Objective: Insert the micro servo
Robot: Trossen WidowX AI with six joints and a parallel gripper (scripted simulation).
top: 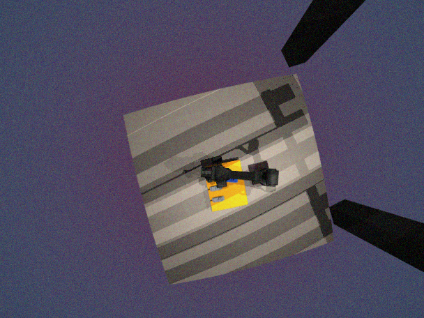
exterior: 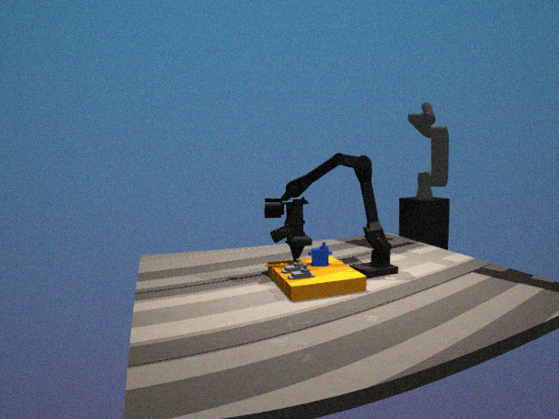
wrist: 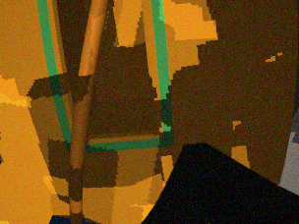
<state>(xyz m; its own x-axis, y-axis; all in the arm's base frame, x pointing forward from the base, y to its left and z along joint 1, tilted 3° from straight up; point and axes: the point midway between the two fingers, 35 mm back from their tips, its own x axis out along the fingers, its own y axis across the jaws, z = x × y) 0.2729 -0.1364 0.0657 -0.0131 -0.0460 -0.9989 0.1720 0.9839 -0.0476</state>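
Now: the orange deck 120 mm to the left of my gripper tip, 50 mm behind it and 30 mm below it.
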